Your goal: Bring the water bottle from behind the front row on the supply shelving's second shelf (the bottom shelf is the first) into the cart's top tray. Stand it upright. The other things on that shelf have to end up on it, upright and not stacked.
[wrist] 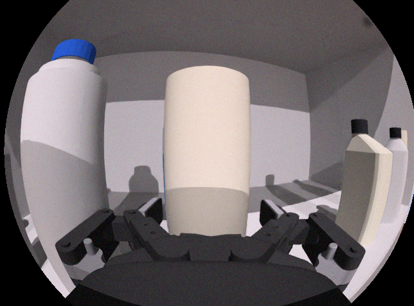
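My gripper [210,210] is open, low in the wrist view, with a cream cylinder [207,145] upright between or just beyond its spread fingertips. Nothing is gripped. The water bottle stands behind the cylinder and is almost fully hidden; a thin blue strip [164,165] of it shows along the cylinder's left edge. A large white bottle with a blue cap [65,125] stands upright close to the gripper's left side. The cart does not show.
At the right stand a cream angular bottle with a black cap [365,185], a pale grey bottle with a black cap [396,175] and part of another cream item [404,142]. The shelf's back wall [280,140] and right side wall [345,105] enclose the space.
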